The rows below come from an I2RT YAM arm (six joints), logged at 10 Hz.
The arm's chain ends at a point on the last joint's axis. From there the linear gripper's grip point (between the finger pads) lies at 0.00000 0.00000 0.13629 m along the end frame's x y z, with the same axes.
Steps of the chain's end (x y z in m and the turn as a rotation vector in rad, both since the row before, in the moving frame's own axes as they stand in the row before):
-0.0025 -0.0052 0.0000 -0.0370 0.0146 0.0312
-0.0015 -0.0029 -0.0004 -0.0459 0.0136 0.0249
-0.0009 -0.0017 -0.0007 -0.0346 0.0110 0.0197
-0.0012 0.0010 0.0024 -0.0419 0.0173 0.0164
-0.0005 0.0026 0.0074 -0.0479 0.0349 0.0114
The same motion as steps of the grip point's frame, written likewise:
-0.0006 -0.0001 -0.0001 -0.0370 0.0146 0.0312
0.0003 0.0034 -0.0006 -0.0459 0.0136 0.0249
0.0006 0.0030 -0.0008 -0.0346 0.0110 0.0197
0.0011 0.0067 0.0023 -0.0419 0.0173 0.0164
0.0042 0.0092 0.0072 -0.0479 0.0349 0.0114

